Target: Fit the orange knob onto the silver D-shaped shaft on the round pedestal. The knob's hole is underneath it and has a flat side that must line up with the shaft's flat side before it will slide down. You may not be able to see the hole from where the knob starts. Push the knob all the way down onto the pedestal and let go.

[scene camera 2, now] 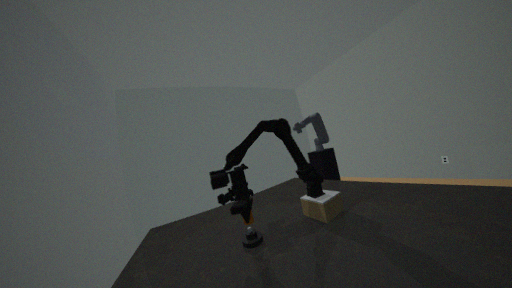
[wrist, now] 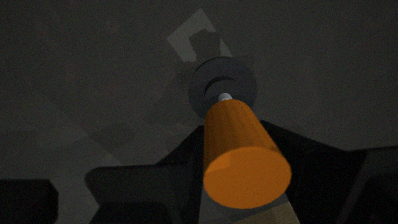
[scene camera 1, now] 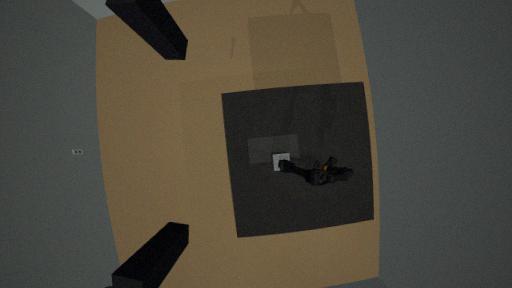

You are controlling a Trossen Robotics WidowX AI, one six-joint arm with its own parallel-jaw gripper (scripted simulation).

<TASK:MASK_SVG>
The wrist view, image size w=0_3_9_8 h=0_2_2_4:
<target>gripper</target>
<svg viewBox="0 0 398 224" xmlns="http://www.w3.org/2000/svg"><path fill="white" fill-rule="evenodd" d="M0 179L0 224L54 224L58 220L59 192L54 188L49 179ZM204 125L198 126L180 145L156 164L119 167L103 166L87 172L84 177L84 183L100 206L89 224L198 224L204 171ZM259 120L290 165L292 176L284 192L300 224L398 224L398 145L343 151L264 120Z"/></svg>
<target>orange knob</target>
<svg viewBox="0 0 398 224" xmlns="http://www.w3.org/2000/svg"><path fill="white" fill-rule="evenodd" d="M222 100L214 104L208 110L205 117L204 188L207 194L222 206L239 209L261 207L278 198L286 190L292 176L290 165L247 104L235 99Z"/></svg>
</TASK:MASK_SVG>
